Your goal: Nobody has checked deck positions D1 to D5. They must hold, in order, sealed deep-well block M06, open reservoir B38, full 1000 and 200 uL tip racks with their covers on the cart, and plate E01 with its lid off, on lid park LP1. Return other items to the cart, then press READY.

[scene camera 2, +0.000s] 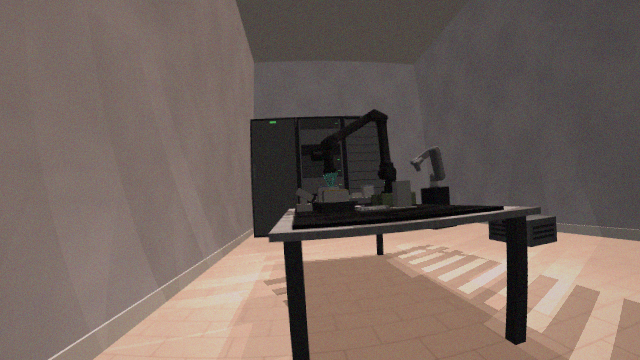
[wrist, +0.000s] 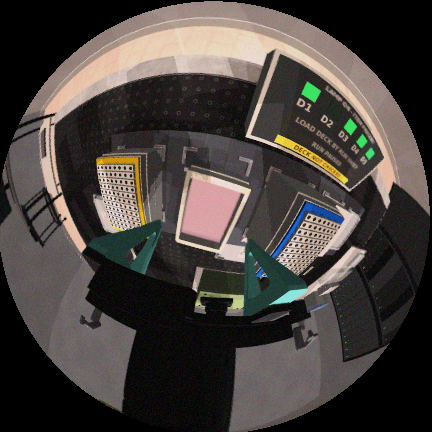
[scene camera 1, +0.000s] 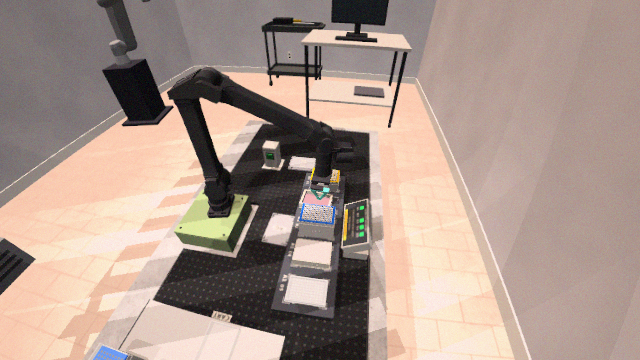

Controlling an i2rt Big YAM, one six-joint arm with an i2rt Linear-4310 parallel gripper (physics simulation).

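Places are measured from the arm's base along level axes (x ahead, y left, z up), in metres.
Pixels of known places: gripper, between the fingertips: (scene camera 2: 331, 186) (wrist: 203, 234) (scene camera 1: 321, 190); arm's base, origin of its link: (scene camera 2: 391, 193) (wrist: 216, 300) (scene camera 1: 222, 206).
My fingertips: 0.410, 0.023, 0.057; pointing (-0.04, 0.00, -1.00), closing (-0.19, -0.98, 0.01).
Observation:
For each thing: its top centre in the pictures, then the offset to it from my fingertips, as dx, dy, dz. "spot": a spot on its surface instead. Level surfaces: height alone.
- pink open reservoir, centre of its top: (wrist: 206, 221) (scene camera 1: 316, 198) -0.019, +0.004, -0.048
- dark deck strip, a spot on its surface: (scene camera 1: 284, 300) spot: -0.129, -0.394, -0.077
- yellow-edged tip rack, centre of its top: (wrist: 117, 201) (scene camera 1: 325, 174) (scene camera 2: 334, 189) +0.025, +0.124, -0.020
- blue-edged tip rack, centre of its top: (wrist: 302, 253) (scene camera 1: 317, 212) (scene camera 2: 327, 185) -0.017, -0.121, +0.013
- pale block, centre of its top: (wrist: 329, 235) (scene camera 1: 312, 250) -0.039, -0.242, -0.043
- white plate, centre of its top: (wrist: 344, 233) (scene camera 1: 306, 289) -0.060, -0.364, -0.071
- status panel, a spot on its surface: (wrist: 312, 122) spot: +0.125, -0.101, -0.019
- flat white pad, a spot on its surface: (scene camera 1: 278, 229) spot: -0.177, -0.094, -0.125
- white box with a green face, a spot on its surface: (scene camera 1: 271, 154) spot: -0.238, +0.300, -0.039
- flat white item, centre of its top: (wrist: 105, 217) (scene camera 1: 302, 162) -0.082, +0.327, -0.115
- pale cart surface, height of its surface: dz -0.073
- blue item, a spot on its surface: (scene camera 1: 110, 353) spot: -0.538, -0.563, +0.021
My gripper (scene camera 1: 320, 193) (scene camera 2: 330, 183) (wrist: 203, 234) is open and empty, raised above the pink open reservoir (scene camera 1: 316, 198) (wrist: 209, 209). The reservoir sits on the dark deck strip (scene camera 1: 283, 301) between a yellow-edged tip rack (scene camera 1: 335, 176) (wrist: 119, 192) and a blue-edged tip rack (scene camera 1: 317, 213) (wrist: 312, 235). Both racks show rows of tips and no cover. A pale block (scene camera 1: 312, 253) and a white plate (scene camera 1: 306, 291) sit nearer the camera in scene camera 1. The status panel (scene camera 1: 356, 223) (wrist: 312, 122) has D1, D3, D4 and D5 lit green; D2 is dark. Its yellow strip reads DECK NOT CHECKED. Item labels are unreadable.
A flat white pad (scene camera 1: 278, 229) lies between the deck strip and the green arm base (scene camera 1: 210, 225). A white box with a green face (scene camera 1: 271, 154) and a flat white item (scene camera 1: 302, 163) stand farther back. The pale cart surface (scene camera 1: 175, 327) is at the near left, with a blue item (scene camera 1: 110, 353).

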